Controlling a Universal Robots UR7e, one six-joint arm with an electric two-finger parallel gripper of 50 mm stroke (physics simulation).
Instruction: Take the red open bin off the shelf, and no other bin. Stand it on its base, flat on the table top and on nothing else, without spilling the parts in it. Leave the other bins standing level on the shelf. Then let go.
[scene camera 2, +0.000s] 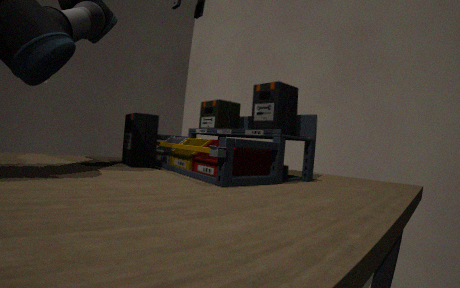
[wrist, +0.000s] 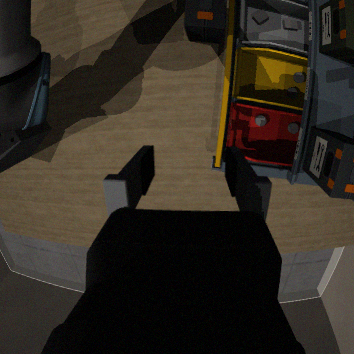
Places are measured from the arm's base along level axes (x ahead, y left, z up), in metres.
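Pixels of known places: gripper, fingertip midpoint: (scene camera 2: 187, 12) (wrist: 189, 160).
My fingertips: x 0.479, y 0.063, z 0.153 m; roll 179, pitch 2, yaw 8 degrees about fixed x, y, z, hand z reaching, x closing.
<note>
Behind a point stands the place of what it marks.
The red open bin (scene camera 2: 205, 167) {y 0.044, x 0.548, z -0.164 m} (wrist: 277, 120) {y 0.076, x 0.652, z -0.179 m} sits in the lower level of the blue-grey shelf (scene camera 2: 226, 167) {y -0.034, x 0.544, z -0.154 m} (wrist: 336, 107) {y 0.138, x 0.737, z -0.086 m}, at its near end, with round grey parts inside. A yellow bin (scene camera 2: 181, 161) {y 0.150, x 0.543, z -0.163 m} (wrist: 260, 75) {y 0.163, x 0.596, z -0.179 m} stands beside it, and a grey bin (wrist: 274, 31) {y 0.270, x 0.615, z -0.179 m} with parts is beyond the yellow one. A yellow bar (wrist: 225, 100) {y 0.097, x 0.525, z -0.123 m} runs along the front of the bins. My gripper (scene camera 2: 187, 6) {y 0.063, x 0.479, z 0.153 m} (wrist: 189, 160) {y 0.063, x 0.479, z 0.153 m} is open and empty, high above the table. In the wrist view its right finger overlaps the red bin's front corner; in the scene view its fingertips show at the top edge.
Dark boxes with orange marks stand on the shelf's top, one (scene camera 2: 220, 116) {y 0.229, x 0.688, z -0.039 m} (wrist: 340, 30) {y 0.257, x 0.675, z -0.005 m} farther along and a taller one (scene camera 2: 275, 107) {y 0.011, x 0.691, z -0.026 m} (wrist: 327, 162) {y 0.048, x 0.688, z 0.001 m} at the near end. Another dark box (scene camera 2: 141, 141) {y 0.213, x 0.460, z -0.125 m} (wrist: 205, 22) {y 0.221, x 0.471, z -0.057 m} stands on the wooden table (scene camera 2: 200, 235) {y -0.233, x 0.390, z -0.188 m} (wrist: 170, 120) {y 0.033, x 0.422, z -0.188 m}, beside the shelf's far end.
</note>
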